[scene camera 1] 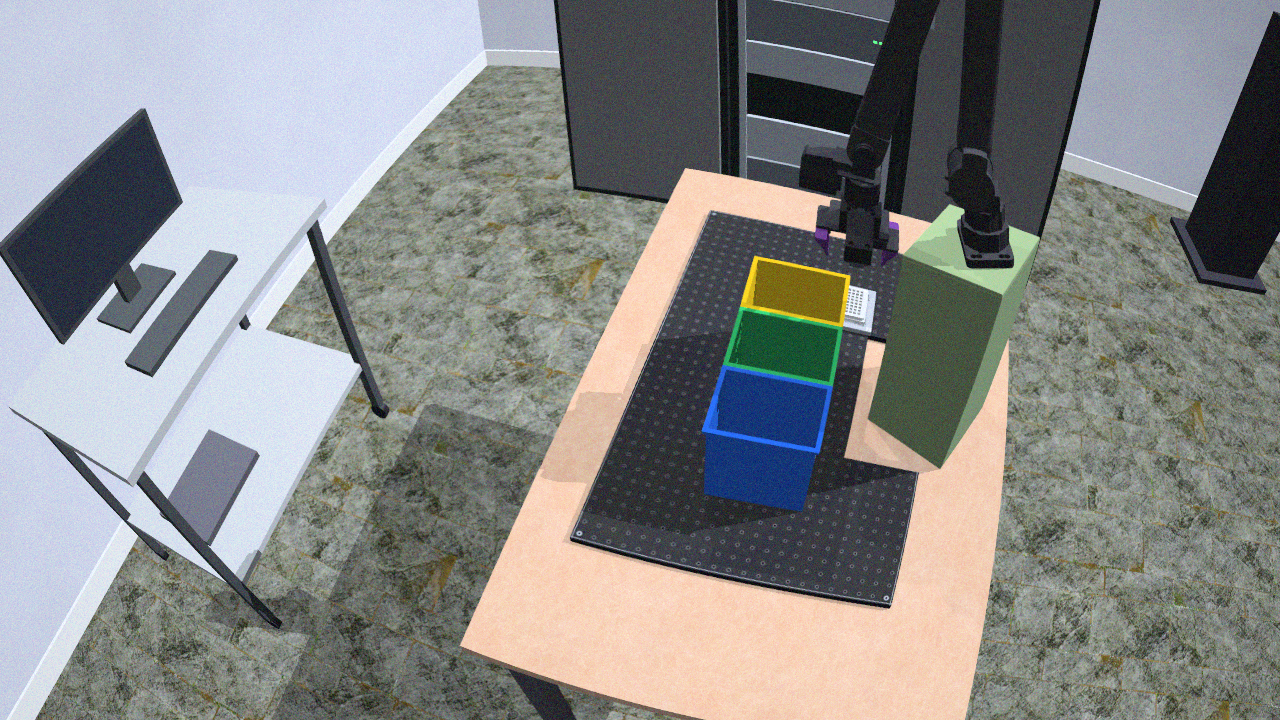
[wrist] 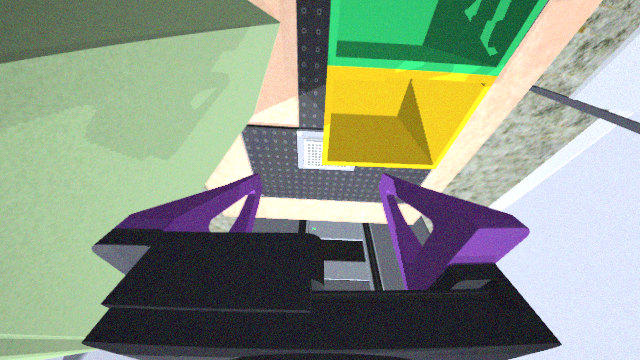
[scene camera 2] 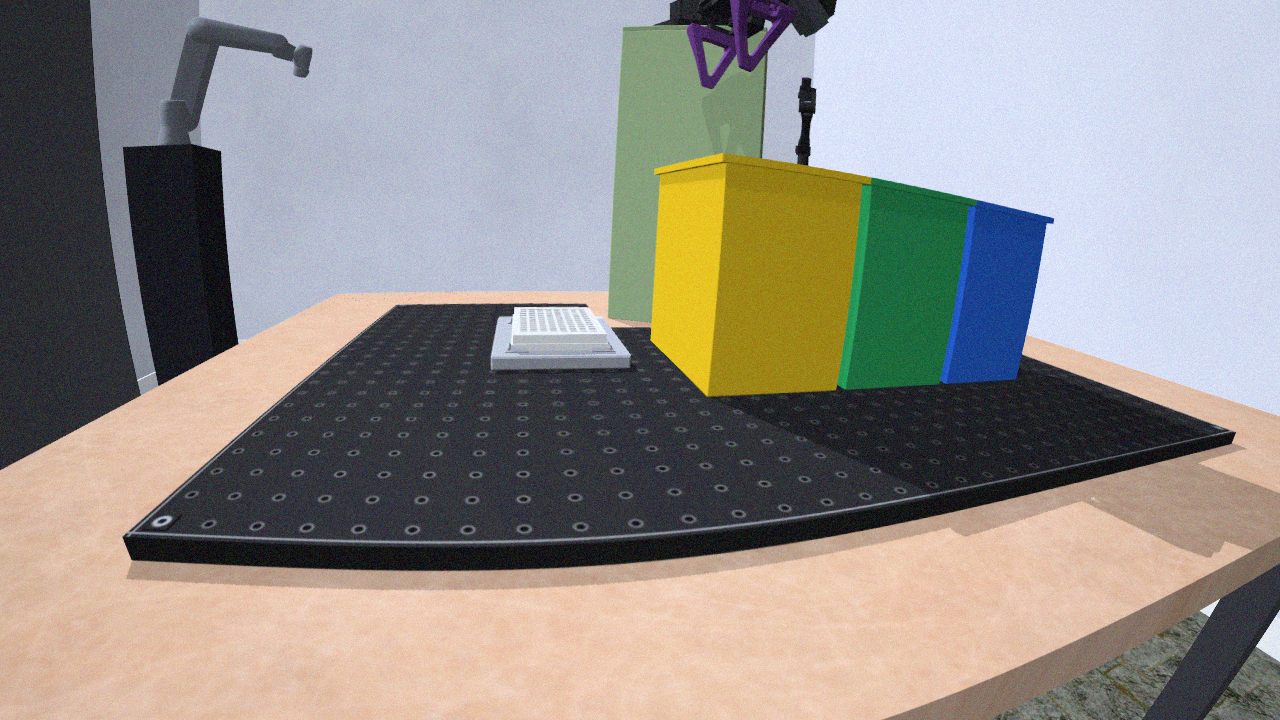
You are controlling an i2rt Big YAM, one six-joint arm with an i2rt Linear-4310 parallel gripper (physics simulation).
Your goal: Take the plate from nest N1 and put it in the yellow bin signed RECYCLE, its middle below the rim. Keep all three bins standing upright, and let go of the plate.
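Frame: origin at the arm's base, x back, y right, z up, level; metres.
Seen in the pictures: gripper, fingertip midpoint: (wrist: 320,180) (scene camera 2: 724,79); arm's base at its link origin: (scene camera 1: 985,246).
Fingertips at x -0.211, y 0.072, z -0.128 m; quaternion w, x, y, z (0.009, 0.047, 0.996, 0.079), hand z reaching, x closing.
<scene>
Pixels of each thing's top centre, then the offset from my fingertips to it. Level surfaces: height alone.
- white plate at its top centre: (scene camera 2: 555,319) (scene camera 1: 837,297) (wrist: 328,156) dx -0.001, dy +0.171, dz -0.260 m
- yellow bin at its top centre: (scene camera 2: 751,170) (wrist: 393,128) (scene camera 1: 798,290) dx -0.092, dy +0.020, dz -0.107 m
- green bin at its top centre: (scene camera 2: 865,188) (scene camera 1: 785,345) dx -0.109, dy -0.109, dz -0.107 m
- blue bin at its top centre: (scene camera 2: 953,205) (scene camera 1: 770,408) dx -0.126, dy -0.238, dz -0.107 m
- black perforated board at its surface level: dz -0.286 m
- wooden table at its surface level: dz -0.299 m
The white plate (scene camera 1: 855,302) (scene camera 2: 556,324) (wrist: 314,154) with a grid of wells sits flat in a light grey nest (scene camera 2: 561,362) (wrist: 302,150); no N1 mark is readable. The yellow bin (scene camera 1: 799,291) (scene camera 2: 774,277) (wrist: 365,137) stands upright right beside the nest and partly hides plate and nest in scene camera 1 and the wrist view. No RECYCLE sign shows. The green bin (scene camera 1: 787,344) (scene camera 2: 908,295) (wrist: 380,30) and blue bin (scene camera 1: 760,474) (scene camera 2: 998,304) stand upright in a row with it. My gripper (scene camera 1: 855,248) (scene camera 2: 727,77) (wrist: 320,180) is open and empty, high above the board, higher than the bin rims.
A tall green pedestal (scene camera 1: 930,358) (scene camera 2: 689,161) (wrist: 150,100) carries the arm's base and stands near the nest and bins. The black perforated board (scene camera 1: 626,501) (scene camera 2: 447,456) (wrist: 280,145) lies on the wooden table (scene camera 1: 716,653) (scene camera 2: 447,644). A dark cabinet (scene camera 1: 640,98) stands behind the table.
</scene>
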